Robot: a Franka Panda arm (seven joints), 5 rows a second.
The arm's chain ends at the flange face. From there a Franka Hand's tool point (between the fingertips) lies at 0.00 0.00 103.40 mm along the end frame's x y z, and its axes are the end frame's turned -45 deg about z.
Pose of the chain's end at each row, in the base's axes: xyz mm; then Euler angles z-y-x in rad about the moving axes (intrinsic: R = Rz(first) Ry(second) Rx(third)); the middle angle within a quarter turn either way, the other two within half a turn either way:
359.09 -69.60 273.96 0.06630 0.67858 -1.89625
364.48 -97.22 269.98 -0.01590 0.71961 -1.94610
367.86 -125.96 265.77 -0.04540 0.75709 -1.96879
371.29 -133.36 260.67 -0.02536 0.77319 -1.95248
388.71 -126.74 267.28 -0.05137 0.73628 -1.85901
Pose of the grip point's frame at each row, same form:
331.89 26.78 248.22 0.29507 -0.07780 -1.82313
341.03 -0.63 241.48 0.24640 -0.02873 -1.85020
344.69 -29.49 236.64 0.23223 0.01187 -1.85638
346.83 -36.75 233.11 0.24125 0.02421 -1.84072
374.09 -26.72 245.50 0.15107 -0.02749 -1.78308

